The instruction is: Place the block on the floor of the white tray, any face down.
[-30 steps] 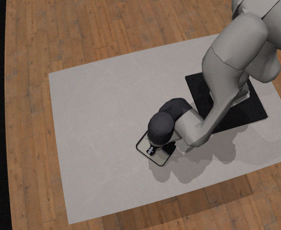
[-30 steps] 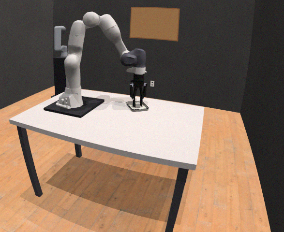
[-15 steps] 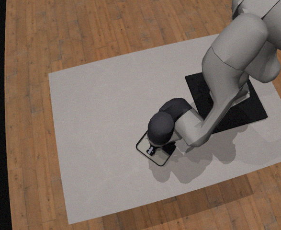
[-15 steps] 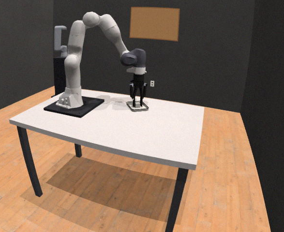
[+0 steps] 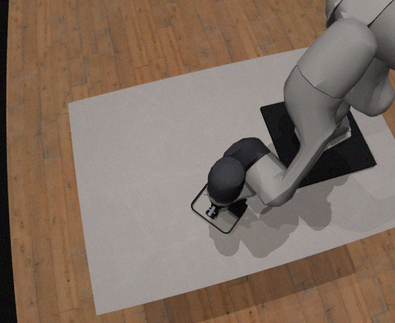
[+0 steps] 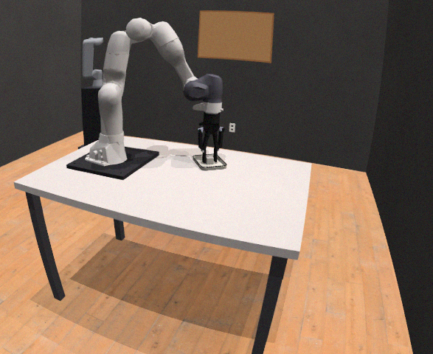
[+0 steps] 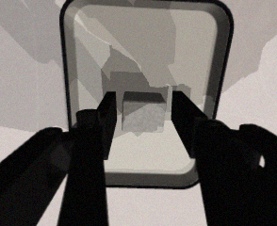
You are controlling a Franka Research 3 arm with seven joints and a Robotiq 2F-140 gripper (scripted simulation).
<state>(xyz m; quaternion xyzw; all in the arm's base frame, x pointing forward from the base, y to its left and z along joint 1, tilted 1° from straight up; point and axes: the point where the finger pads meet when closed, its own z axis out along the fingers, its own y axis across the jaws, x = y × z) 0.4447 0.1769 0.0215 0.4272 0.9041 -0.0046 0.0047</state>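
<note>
My hand is 20 mm above the grey block. The rest, counted from my hand: white tray: 30 mm below.
</note>
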